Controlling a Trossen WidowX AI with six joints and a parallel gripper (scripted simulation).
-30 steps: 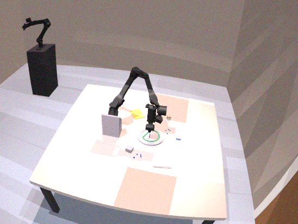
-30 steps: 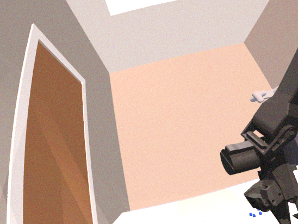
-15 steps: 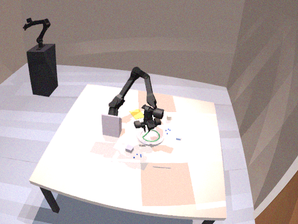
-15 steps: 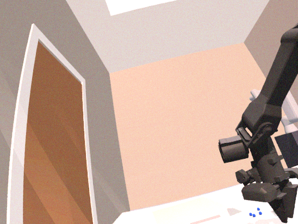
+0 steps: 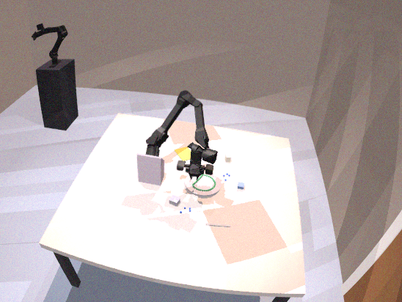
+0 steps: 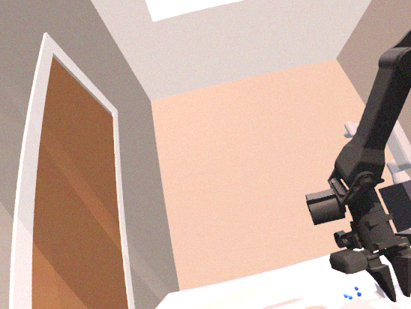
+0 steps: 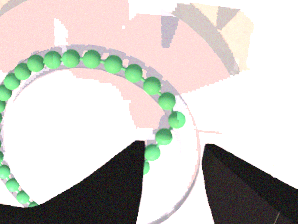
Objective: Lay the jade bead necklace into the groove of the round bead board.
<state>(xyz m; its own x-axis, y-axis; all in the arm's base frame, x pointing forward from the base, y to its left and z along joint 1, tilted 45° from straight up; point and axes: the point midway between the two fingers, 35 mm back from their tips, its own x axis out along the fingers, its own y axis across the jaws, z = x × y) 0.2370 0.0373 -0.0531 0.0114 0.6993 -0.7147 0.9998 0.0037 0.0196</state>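
My gripper tip is 5 cm short of the round white bead board, 4 cm above it and 3 cm to the right of it. Round my gripper tip: yellow sheet: 28 cm to the left, 9 cm behind, 5 cm below; thin rod: 25 cm to the right, 16 cm ahead, 5 cm below; blue block: 26 cm ahead, 6 cm to the left, 4 cm below.
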